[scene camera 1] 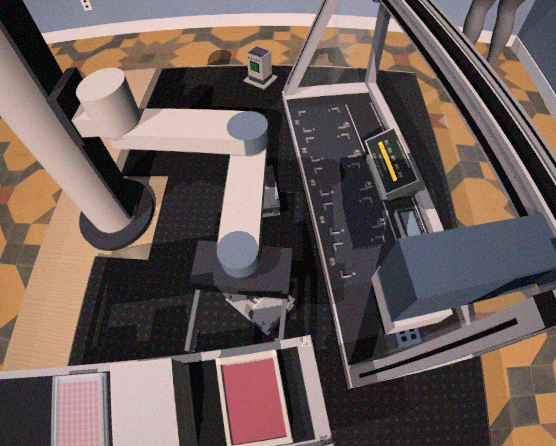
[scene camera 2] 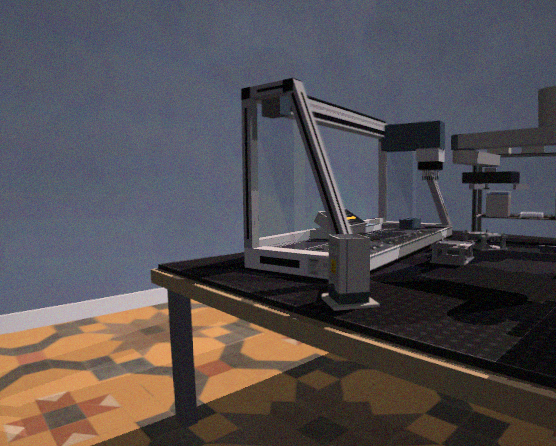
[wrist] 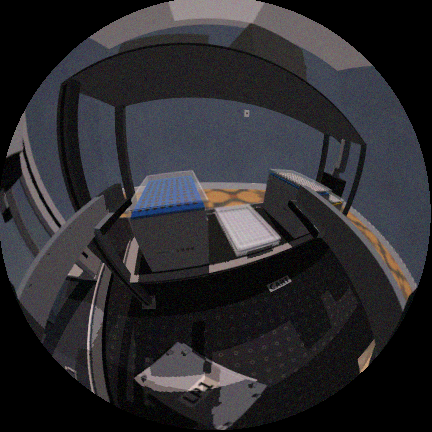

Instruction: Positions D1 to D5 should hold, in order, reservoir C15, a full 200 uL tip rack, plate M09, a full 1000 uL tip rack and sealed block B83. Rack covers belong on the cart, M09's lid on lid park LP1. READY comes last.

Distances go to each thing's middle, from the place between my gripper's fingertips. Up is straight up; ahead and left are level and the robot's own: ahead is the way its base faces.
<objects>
Now: the red-topped reservoir (scene camera 1: pixel 252 396) 60 mm ahead of my hand, 80 mm to the right of it and 140 mm above it. From my hand the other things lie so: scanner post (scene camera 2: pixel 354 253): 40 mm behind, 1050 mm to the left, 160 mm below.
</objects>
